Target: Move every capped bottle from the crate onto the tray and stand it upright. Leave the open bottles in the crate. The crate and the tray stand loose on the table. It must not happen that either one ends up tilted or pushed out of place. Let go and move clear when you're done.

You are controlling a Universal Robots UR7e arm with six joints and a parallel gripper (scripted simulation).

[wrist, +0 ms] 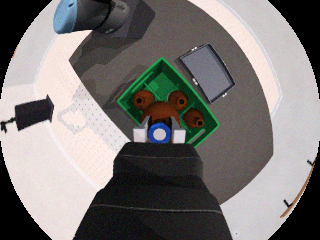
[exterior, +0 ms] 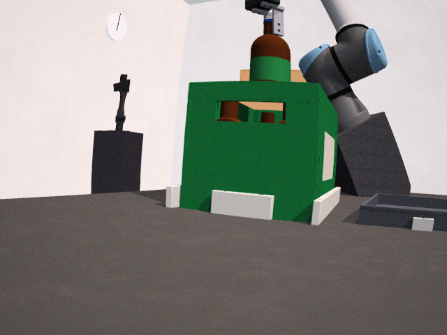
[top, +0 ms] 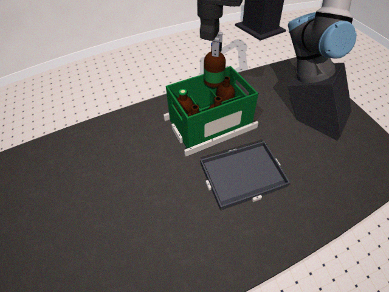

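My gripper is now 6 cm above the blue-capped bottle. Round my hand: crate 24 cm below, 3 cm ahead, 1 cm to the left; grey tray 31 cm below, 27 cm to the left, 8 cm ahead; open bottle 23 cm below, 7 cm behind, 2 cm to the right.
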